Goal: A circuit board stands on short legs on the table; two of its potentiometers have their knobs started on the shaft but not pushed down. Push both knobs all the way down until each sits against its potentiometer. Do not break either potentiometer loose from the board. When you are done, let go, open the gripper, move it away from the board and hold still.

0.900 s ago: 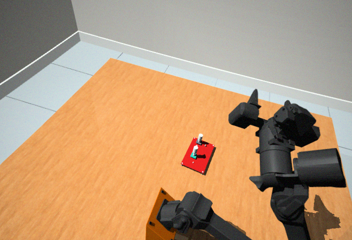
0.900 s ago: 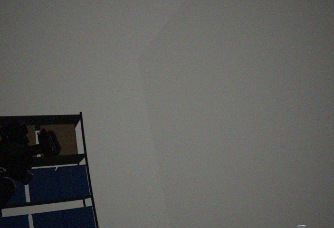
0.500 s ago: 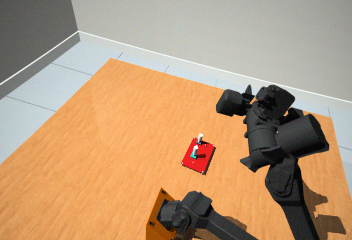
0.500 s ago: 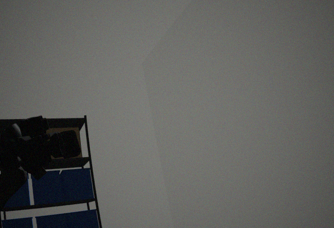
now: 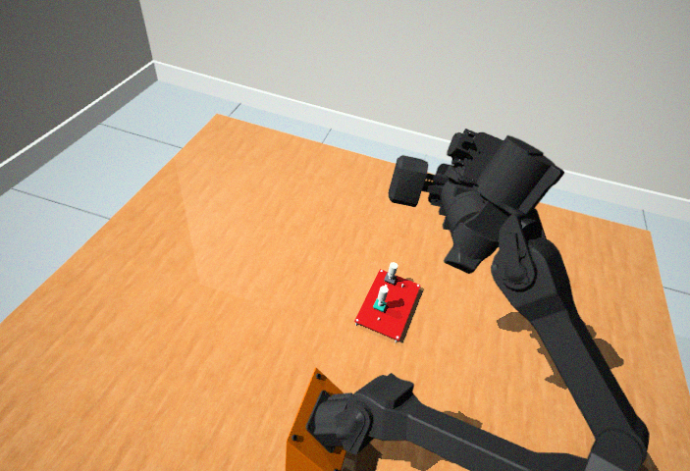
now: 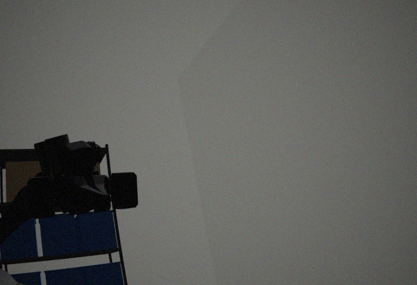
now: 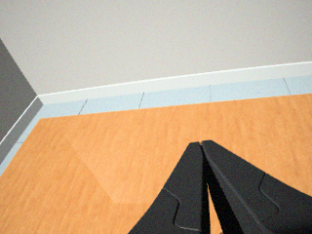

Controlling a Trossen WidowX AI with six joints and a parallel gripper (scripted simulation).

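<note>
Right now my gripper tip is 370 mm above the teal potentiometer, 50 mm to the right of it and 10 mm short of it. Also, from my gripper tip: knob 370 mm below, 90 mm ahead, 50 mm to the left.
</note>
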